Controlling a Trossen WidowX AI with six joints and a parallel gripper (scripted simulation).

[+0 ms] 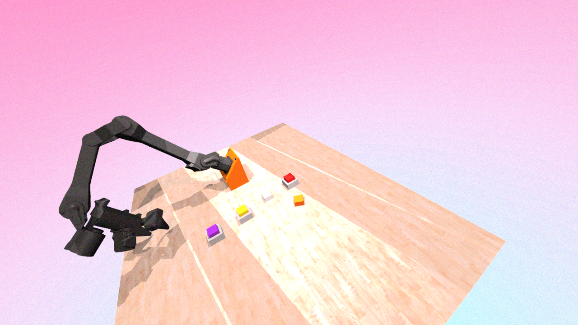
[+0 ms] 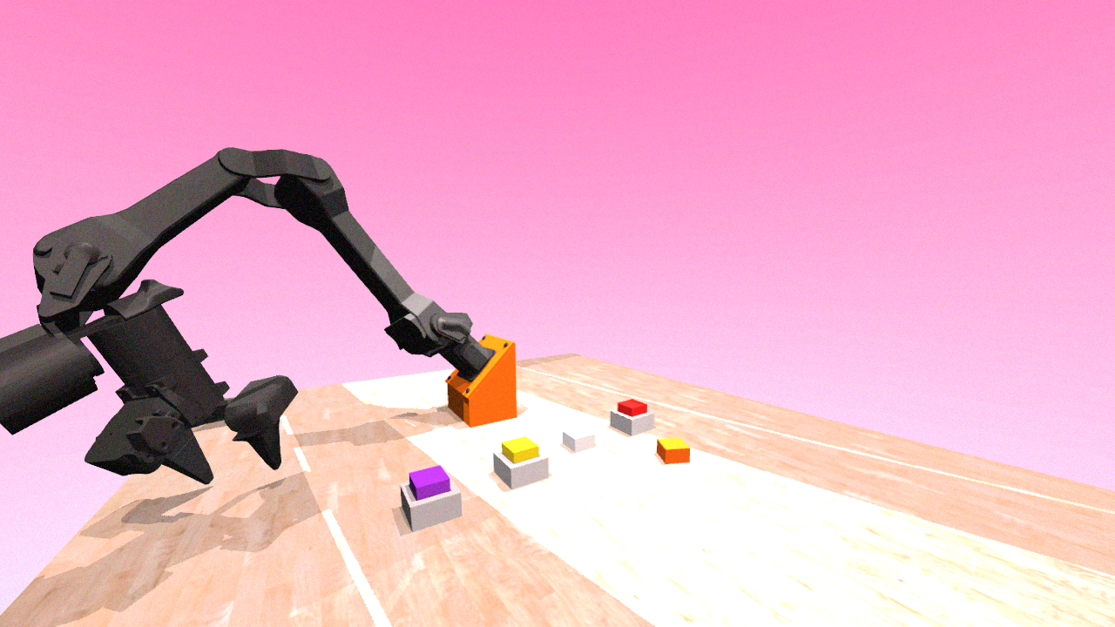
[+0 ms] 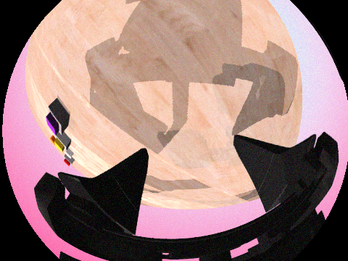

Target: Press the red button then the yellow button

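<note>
Right now my gripper tip is 160 mm short of the purple button, 170 mm to the right of it and 20 mm below it. Also, from my gripper tip: yellow button: 140 mm ahead, 280 mm to the left, 20 mm above; then white block: 120 mm ahead, 380 mm to the left, 10 mm below; then red button: 120 mm ahead, 490 mm to the left, 20 mm above.
</note>
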